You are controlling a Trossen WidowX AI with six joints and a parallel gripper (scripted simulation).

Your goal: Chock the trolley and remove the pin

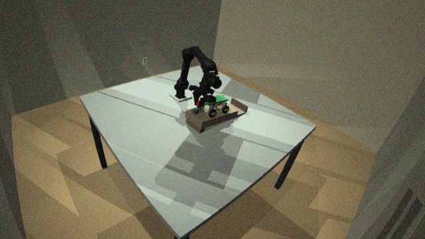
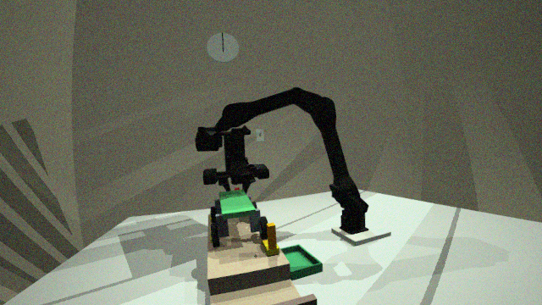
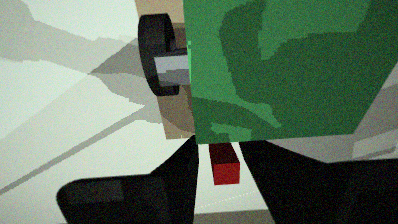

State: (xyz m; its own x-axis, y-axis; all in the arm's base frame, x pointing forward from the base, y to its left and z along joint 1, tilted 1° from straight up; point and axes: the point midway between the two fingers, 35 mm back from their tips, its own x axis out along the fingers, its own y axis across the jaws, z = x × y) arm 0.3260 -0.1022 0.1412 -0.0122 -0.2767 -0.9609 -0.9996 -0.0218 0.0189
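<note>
The red-headed stop pin is right at my gripper tip. Round my gripper tip: yellow chock: 23 cm to the left, 5 cm below, 4 cm behind; ramp: 12 cm to the left, 8 cm below, 2 cm ahead; trolley: 12 cm to the left, 2 cm below, 2 cm ahead.
</note>
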